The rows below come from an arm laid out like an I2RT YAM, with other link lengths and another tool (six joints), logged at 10 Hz.
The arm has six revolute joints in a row. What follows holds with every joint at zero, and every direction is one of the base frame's. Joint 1 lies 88.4 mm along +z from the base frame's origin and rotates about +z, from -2.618 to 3.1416 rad. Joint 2 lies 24 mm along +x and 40.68 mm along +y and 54.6 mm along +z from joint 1 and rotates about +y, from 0 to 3.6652 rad. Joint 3 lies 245.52 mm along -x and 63.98 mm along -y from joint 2 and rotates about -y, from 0 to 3.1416 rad. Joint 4 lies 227.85 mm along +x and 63.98 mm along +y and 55.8 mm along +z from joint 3 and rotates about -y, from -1.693 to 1.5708 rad. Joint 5 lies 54.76 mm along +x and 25.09 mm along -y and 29.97 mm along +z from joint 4 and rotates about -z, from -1.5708 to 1.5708 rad. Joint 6 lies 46.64 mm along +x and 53.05 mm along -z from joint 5 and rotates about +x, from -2.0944 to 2.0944 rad. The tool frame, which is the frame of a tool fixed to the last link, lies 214 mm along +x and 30 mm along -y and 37 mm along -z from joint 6; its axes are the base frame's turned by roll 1.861, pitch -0.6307 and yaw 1.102 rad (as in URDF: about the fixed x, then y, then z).
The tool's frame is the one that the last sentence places.
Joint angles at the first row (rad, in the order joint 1, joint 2, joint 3, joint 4, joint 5, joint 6):
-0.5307 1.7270 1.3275 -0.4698 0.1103 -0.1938
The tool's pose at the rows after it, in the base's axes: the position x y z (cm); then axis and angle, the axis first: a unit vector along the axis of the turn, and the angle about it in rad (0 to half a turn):
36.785 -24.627 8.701 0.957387 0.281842 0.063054 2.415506
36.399 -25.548 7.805 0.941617 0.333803 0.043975 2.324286
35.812 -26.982 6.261 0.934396 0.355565 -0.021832 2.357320
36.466 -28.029 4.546 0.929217 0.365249 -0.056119 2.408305
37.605 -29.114 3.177 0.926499 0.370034 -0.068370 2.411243
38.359 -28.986 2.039 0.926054 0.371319 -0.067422 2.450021
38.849 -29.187 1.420 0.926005 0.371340 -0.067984 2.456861
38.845 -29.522 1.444 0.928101 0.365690 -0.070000 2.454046
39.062 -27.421 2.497 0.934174 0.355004 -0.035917 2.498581
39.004 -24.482 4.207 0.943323 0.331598 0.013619 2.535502
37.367 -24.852 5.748 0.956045 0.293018 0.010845 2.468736
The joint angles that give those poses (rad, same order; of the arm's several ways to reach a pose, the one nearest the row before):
-0.5058 1.5842 1.1597 -0.3797 0.0455 -0.3551
-0.5030 1.5661 1.0540 -0.2626 0.0777 -0.4887
-0.5003 1.6879 1.1772 -0.3685 0.1400 -0.5317
-0.5043 1.8248 1.3146 -0.4494 0.1563 -0.5407
-0.5054 1.9174 1.3808 -0.4394 0.1694 -0.5526
-0.5076 1.9793 1.4443 -0.4725 0.1469 -0.5408
-0.5078 2.0129 1.4703 -0.4711 0.1443 -0.5384
-0.5107 2.0202 1.4795 -0.4711 0.1507 -0.5320
-0.5063 1.9615 1.4632 -0.5097 0.0860 -0.4823
-0.4938 1.8453 1.3822 -0.5078 0.0163 -0.4012
-0.4743 1.7415 1.2747 -0.4467 0.0981 -0.3429

